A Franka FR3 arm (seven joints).
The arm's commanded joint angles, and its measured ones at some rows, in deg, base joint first. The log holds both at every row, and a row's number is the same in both.
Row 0, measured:
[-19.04 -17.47 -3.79 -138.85 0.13 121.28 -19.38]
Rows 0 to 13, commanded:
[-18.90 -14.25 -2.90 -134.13 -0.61 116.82 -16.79]
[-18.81 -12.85 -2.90 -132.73 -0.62 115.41 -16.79]
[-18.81 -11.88 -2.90 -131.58 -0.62 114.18 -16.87]
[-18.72 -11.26 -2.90 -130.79 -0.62 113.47 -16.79]
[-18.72 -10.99 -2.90 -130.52 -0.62 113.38 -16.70]
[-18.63 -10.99 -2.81 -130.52 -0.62 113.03 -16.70]
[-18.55 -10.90 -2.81 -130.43 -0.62 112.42 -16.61]
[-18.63 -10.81 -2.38 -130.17 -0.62 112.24 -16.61]
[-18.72 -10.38 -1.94 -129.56 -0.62 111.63 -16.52]
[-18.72 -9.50 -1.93 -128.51 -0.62 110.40 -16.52]
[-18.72 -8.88 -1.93 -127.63 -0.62 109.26 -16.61]
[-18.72 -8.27 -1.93 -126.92 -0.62 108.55 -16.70]
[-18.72 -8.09 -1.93 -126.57 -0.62 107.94 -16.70]
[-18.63 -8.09 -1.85 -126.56 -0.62 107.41 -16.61]
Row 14, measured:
[-18.98 -9.55 -2.01 -130.22 0.13 111.27 -17.79]
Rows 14 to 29, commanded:
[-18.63 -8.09 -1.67 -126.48 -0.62 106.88 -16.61]
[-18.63 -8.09 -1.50 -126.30 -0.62 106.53 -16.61]
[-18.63 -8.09 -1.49 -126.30 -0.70 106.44 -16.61]
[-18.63 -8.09 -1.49 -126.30 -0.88 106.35 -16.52]
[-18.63 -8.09 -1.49 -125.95 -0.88 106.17 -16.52]
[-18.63 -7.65 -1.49 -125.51 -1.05 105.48 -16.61]
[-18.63 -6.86 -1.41 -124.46 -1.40 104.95 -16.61]
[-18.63 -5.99 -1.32 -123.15 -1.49 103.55 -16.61]
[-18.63 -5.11 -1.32 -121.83 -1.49 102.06 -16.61]
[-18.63 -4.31 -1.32 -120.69 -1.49 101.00 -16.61]
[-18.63 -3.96 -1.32 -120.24 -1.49 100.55 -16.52]
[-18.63 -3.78 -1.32 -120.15 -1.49 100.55 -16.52]
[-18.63 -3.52 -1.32 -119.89 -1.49 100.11 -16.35]
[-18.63 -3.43 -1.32 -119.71 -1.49 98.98 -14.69]
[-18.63 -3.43 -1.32 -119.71 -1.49 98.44 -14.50]
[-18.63 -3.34 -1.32 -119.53 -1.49 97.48 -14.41]
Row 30, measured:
[-18.98 -3.66 -1.45 -122.06 -0.54 101.40 -16.20]
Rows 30 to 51, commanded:
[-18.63 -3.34 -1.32 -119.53 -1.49 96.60 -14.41]
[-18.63 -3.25 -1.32 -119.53 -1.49 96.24 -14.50]
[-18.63 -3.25 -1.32 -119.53 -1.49 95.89 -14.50]
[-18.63 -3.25 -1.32 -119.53 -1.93 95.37 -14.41]
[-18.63 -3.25 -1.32 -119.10 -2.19 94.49 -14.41]
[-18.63 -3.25 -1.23 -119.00 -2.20 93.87 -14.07]
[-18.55 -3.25 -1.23 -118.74 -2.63 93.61 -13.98]
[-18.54 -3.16 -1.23 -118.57 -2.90 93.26 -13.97]
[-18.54 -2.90 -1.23 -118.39 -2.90 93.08 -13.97]
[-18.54 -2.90 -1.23 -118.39 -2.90 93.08 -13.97]
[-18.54 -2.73 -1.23 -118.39 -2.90 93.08 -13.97]
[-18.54 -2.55 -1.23 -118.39 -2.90 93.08 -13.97]
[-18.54 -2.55 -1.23 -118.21 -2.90 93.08 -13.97]
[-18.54 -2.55 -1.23 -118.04 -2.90 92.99 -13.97]
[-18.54 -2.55 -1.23 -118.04 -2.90 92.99 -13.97]
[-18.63 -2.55 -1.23 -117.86 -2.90 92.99 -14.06]
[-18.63 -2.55 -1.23 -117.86 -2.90 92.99 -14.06]
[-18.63 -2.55 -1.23 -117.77 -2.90 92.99 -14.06]
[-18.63 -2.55 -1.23 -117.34 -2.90 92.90 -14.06]
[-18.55 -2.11 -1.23 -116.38 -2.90 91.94 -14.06]
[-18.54 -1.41 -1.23 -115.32 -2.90 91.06 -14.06]
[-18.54 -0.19 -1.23 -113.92 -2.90 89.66 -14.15]
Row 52, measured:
[-18.98 -2.64 -1.35 -118.97 -2.01 94.45 -14.91]
